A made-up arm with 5 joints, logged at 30 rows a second.
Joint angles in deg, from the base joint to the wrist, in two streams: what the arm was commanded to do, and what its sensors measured. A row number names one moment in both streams.
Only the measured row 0 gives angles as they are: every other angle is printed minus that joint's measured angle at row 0.
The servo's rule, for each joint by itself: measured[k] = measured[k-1] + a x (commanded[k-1-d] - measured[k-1]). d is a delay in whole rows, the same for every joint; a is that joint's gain. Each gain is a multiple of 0.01, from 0.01 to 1. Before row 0 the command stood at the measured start. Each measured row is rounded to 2 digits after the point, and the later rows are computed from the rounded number. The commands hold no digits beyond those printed.
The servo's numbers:
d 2
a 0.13 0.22 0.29 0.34 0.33
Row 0, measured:
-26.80, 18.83, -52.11, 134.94, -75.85
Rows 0 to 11, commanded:
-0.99, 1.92, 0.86, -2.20, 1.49
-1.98, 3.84, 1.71, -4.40, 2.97
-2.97, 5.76, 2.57, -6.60, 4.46
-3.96, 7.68, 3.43, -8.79, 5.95
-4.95, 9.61, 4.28, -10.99, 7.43
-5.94, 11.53, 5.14, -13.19, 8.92
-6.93, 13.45, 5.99, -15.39, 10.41
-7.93, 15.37, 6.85, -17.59, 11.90
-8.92, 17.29, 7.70, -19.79, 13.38
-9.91, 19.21, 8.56, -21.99, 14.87
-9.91, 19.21, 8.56, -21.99, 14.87
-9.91, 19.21, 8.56, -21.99, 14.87
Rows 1 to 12, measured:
0.00, 0.00, 0.00, 0.00, 0.00
0.00, 0.00, 0.00, 0.00, 0.00
-0.13, 0.42, 0.25, -0.75, 0.49
-0.37, 1.17, 0.67, -1.99, 1.31
-0.71, 2.18, 1.22, -3.56, 2.35
-1.13, 3.39, 1.86, -5.34, 3.54
-1.63, 4.76, 2.56, -7.26, 4.82
-2.19, 6.25, 3.31, -9.28, 6.17
-2.81, 7.83, 4.09, -11.36, 7.57
-3.48, 9.49, 4.89, -13.48, 9.00
-4.19, 11.21, 5.70, -15.63, 10.45
-4.93, 12.97, 6.53, -17.79, 11.91

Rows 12 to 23, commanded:
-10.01, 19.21, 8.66, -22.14, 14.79
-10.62, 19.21, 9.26, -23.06, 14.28
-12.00, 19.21, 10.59, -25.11, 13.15
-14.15, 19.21, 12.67, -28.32, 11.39
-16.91, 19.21, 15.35, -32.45, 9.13
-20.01, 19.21, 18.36, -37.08, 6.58
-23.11, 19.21, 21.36, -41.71, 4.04
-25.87, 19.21, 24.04, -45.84, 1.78
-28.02, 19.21, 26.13, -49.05, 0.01
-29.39, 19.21, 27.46, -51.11, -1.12
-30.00, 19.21, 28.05, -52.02, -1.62
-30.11, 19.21, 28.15, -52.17, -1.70
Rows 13 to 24, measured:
-5.58, 14.34, 7.12, -19.22, 12.89
-6.14, 15.41, 7.54, -20.16, 13.54
-6.64, 16.25, 7.86, -20.83, 13.95
-7.16, 16.90, 8.27, -21.59, 14.06
-7.79, 17.41, 8.94, -22.79, 13.76
-8.62, 17.81, 10.02, -24.67, 12.98
-9.70, 18.12, 11.57, -27.32, 11.71
-11.04, 18.36, 13.54, -30.64, 10.02
-12.61, 18.55, 15.81, -34.40, 8.05
-14.33, 18.70, 18.20, -38.29, 5.98
-16.11, 18.81, 20.50, -41.95, 4.01
-17.84, 18.90, 22.52, -45.06, 2.32

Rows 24 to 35, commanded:
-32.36, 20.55, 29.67, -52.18, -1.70
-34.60, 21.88, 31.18, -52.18, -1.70
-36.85, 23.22, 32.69, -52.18, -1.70
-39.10, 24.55, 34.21, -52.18, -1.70
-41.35, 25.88, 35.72, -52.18, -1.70
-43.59, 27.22, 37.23, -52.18, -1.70
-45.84, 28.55, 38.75, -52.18, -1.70
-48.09, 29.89, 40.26, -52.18, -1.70
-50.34, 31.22, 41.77, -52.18, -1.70
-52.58, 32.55, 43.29, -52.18, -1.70
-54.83, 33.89, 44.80, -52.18, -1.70
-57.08, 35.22, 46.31, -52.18, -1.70
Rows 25 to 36, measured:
-19.42, 18.97, 24.12, -47.43, 1.02
-20.81, 19.02, 25.29, -49.04, 0.12
-22.31, 19.36, 26.56, -50.11, -0.48
-23.91, 19.91, 27.90, -50.81, -0.88
-25.59, 20.64, 29.29, -51.28, -1.15
-27.35, 21.50, 30.72, -51.59, -1.33
-29.17, 22.46, 32.17, -51.79, -1.45
-31.04, 23.51, 33.64, -51.92, -1.53
-32.96, 24.62, 35.12, -52.01, -1.59
-34.93, 25.78, 36.61, -52.07, -1.63
-36.93, 26.98, 38.11, -52.11, -1.65
-38.96, 28.21, 39.61, -52.13, -1.67

